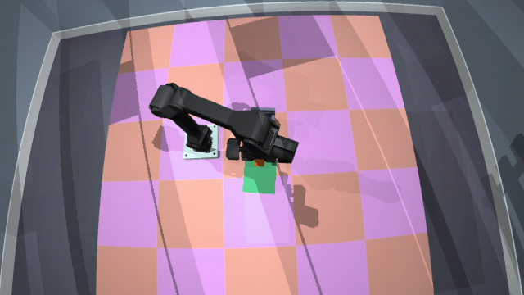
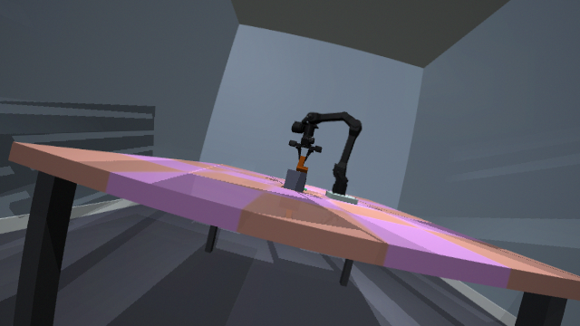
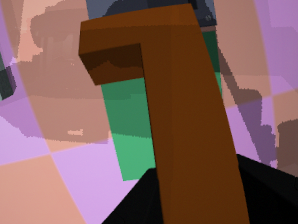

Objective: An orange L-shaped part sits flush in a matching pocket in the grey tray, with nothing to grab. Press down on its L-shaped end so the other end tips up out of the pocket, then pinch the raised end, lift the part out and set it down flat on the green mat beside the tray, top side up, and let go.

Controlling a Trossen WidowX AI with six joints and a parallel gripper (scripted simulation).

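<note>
My gripper tip is 20 mm to the left of the green mat and 170 mm above it. The rest, counted from my gripper tip: orange L-shaped part: 20 mm behind, 30 mm to the left, 30 mm below.
</note>
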